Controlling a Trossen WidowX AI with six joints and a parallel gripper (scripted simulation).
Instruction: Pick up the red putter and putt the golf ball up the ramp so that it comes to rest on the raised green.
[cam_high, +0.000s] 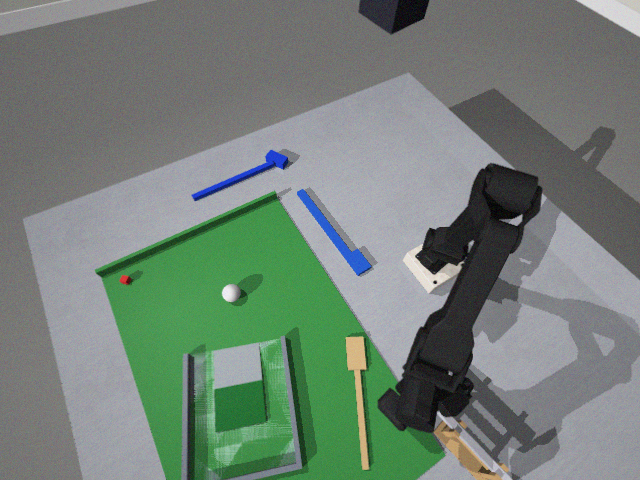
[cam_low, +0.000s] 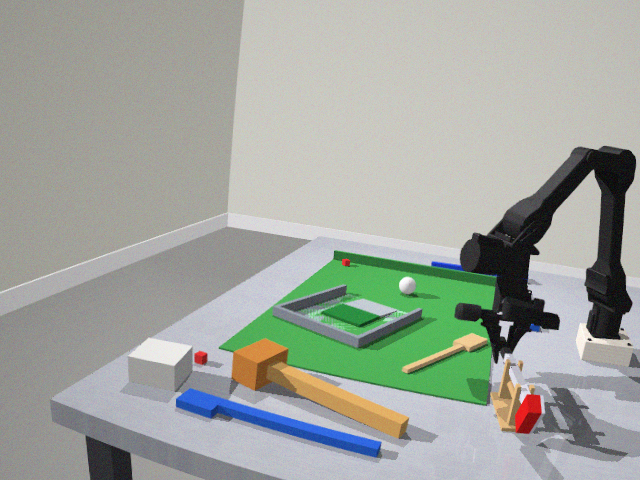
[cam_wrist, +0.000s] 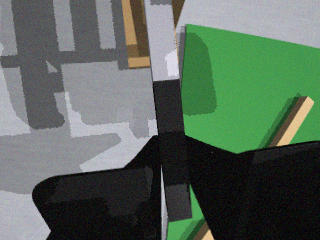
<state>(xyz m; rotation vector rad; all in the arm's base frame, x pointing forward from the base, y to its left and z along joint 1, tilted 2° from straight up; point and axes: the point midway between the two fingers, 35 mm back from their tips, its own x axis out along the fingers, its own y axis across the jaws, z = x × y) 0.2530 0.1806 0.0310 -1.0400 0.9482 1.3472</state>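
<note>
My gripper tip is 80 mm short of the tan paddle, 90 mm to the left of it and 20 mm above it. Round my gripper tip: wooden stand 10 mm behind, 130 mm to the left; then white golf ball 180 mm ahead, 430 mm to the right; then white box 560 mm ahead, 190 mm to the left, 10 mm below.
</note>
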